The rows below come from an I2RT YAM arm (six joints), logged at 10 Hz.
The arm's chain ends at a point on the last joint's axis. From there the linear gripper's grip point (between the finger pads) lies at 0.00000 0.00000 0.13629 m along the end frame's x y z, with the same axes.
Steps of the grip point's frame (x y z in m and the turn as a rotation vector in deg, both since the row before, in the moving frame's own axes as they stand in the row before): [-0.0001, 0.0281, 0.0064, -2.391, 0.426, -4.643]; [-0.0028, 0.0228, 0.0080, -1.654, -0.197, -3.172]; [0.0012, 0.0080, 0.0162, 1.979, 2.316, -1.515]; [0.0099, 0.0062, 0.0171, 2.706, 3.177, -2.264]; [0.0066, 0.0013, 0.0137, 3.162, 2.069, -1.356]
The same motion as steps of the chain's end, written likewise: [-0.0013, 0.0225, 0.0065, -2.391, 0.426, -4.643]; [-0.0024, 0.0189, 0.0081, -1.654, -0.197, -3.172]; [-0.0042, 0.0128, 0.0164, 1.979, 2.316, -1.515]; [0.0025, 0.0128, 0.0175, 2.706, 3.177, -2.264]; [0.0018, 0.0089, 0.0140, 3.162, 2.069, -1.356]
